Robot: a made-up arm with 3 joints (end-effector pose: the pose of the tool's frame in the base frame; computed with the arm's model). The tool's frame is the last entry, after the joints. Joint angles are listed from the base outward.
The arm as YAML. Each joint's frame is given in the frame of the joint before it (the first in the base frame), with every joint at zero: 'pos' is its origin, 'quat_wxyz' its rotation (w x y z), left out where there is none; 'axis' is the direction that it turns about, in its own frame. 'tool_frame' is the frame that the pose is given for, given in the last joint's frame.
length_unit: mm
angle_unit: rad
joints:
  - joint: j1
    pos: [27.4, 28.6, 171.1]
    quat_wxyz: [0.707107, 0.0, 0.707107, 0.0]
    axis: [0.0, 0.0, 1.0]
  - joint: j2
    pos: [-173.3, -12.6, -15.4]
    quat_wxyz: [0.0, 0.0, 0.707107, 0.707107]
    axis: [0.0, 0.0, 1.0]
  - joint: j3
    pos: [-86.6, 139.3, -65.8]
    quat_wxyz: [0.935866, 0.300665, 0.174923, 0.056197]
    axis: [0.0, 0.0, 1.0]
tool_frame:
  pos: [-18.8, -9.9, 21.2]
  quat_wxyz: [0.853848, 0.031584, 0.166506, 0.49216]
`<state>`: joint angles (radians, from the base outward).
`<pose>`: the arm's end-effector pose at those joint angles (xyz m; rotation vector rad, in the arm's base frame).
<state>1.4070 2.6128 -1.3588</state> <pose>-0.1535 -0.1597 0.1527 0.2205 1.0744 0.6887</pose>
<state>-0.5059 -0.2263 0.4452</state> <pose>0.1408 0.0219 0.3003 -1.5072 -0.2839 0.3429</pose>
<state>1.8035 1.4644 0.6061</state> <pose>-0.0639 -0.0079 0.0901 0.8717 -0.1097 1.7389</pose>
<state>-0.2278 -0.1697 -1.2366</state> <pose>0.1621 0.0041 0.2838 -0.2657 -1.2910 -0.7684</pose>
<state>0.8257 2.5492 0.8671</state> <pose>-0.1257 -0.1539 0.2401 0.6088 1.3993 2.5118</pose>
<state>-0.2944 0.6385 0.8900</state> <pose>0.0510 -0.0295 0.2318 -1.1252 0.8469 0.9461</pose>
